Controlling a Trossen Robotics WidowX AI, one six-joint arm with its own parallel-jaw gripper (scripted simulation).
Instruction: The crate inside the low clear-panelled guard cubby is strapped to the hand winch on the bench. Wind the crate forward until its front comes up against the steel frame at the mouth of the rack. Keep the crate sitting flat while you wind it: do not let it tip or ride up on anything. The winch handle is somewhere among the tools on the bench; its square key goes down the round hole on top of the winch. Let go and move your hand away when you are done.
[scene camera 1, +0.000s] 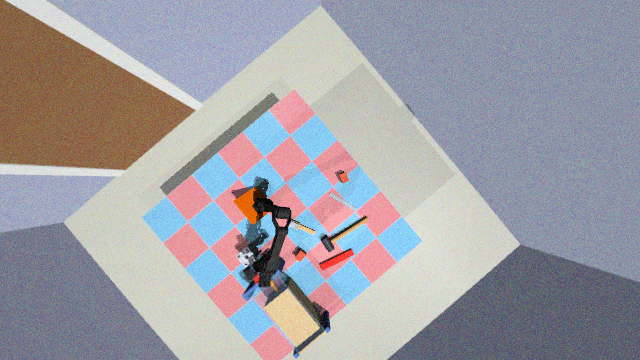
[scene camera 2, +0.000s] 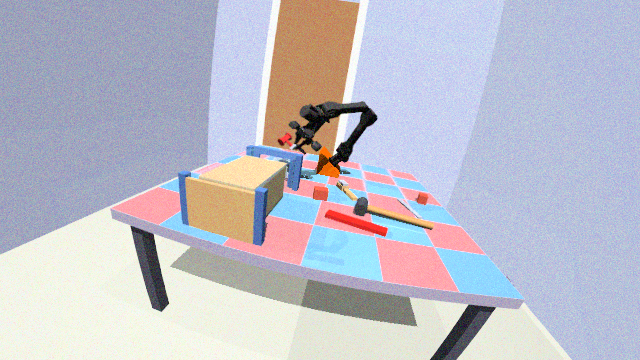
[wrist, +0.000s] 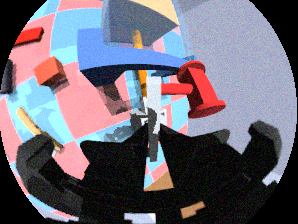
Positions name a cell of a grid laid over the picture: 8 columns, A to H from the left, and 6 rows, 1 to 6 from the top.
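There's a cubby (scene camera 2: C4) here, and you'd find it in scene camera 1 (scene camera 1: D6) too. As for my gripper (wrist: E4), I can see that as well.
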